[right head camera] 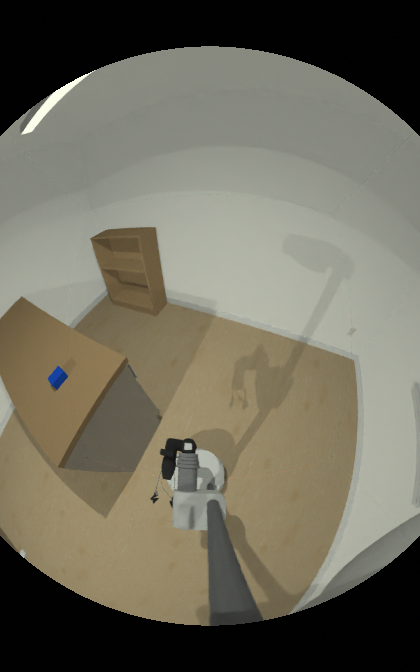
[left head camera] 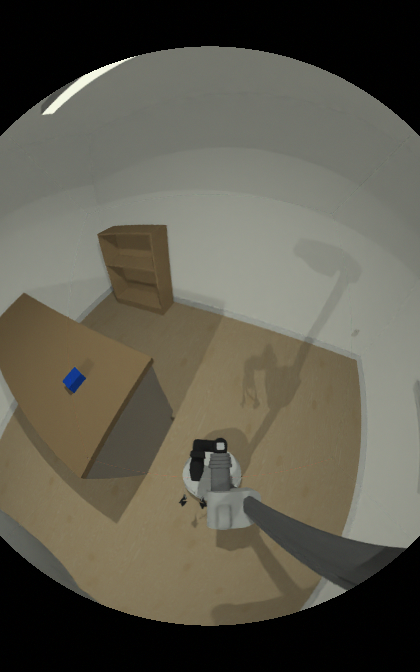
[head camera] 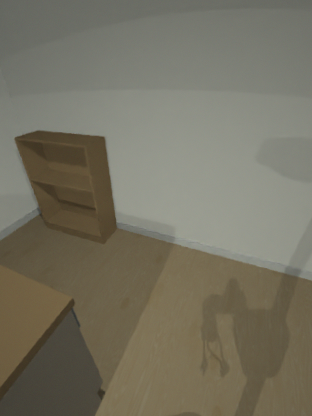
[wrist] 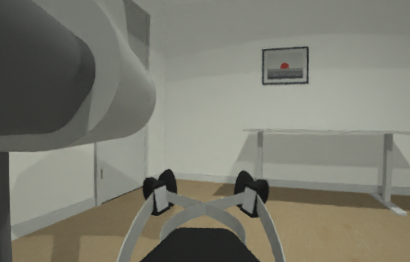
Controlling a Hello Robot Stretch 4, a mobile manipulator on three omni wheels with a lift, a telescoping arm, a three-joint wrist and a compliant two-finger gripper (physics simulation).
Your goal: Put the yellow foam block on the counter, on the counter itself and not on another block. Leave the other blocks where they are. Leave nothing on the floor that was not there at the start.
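Places are measured from the robot's base along level axes (x ahead, y left, z up), in metres.
Pixels of known places: gripper, fingertip midpoint: [wrist: 205,184].
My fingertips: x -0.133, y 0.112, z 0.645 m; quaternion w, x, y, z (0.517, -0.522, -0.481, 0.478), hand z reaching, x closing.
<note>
Behind a point stands the place of what it marks.
The yellow foam block does not show in these views. The counter [head camera: 25,310] @(z 0.882, x 0.455, y 0.435 m) [left head camera: 107,370] [right head camera: 90,370] has a wooden top and grey side and stands at the left. A blue block [left head camera: 74,380] [right head camera: 58,377] lies on the counter top. My gripper [wrist: 205,184] @(z 0.645, x -0.133, y 0.112 m) [left head camera: 193,501] [right head camera: 163,500] is open, with its two fingertips well apart and no object between them. It hangs over the floor to the right of the counter's near corner, apart from the counter, and points level toward the far wall in the wrist view.
A wooden bookshelf [head camera: 108,190] @(z 0.513, x 1.926, y 0.519 m) [left head camera: 163,270] [right head camera: 153,272] stands against the wall beyond the counter. In the wrist view a table [wrist: 387,165] @(z 0.357, x -2.023, y 2.004 m) with grey legs stands by the wall at the right, below a framed picture [wrist: 285,75] @(z 1.346, x -2.784, y 1.261 m). A door [wrist: 120,170] @(z 0.242, x -2.438, y -0.609 m) is at the left.
</note>
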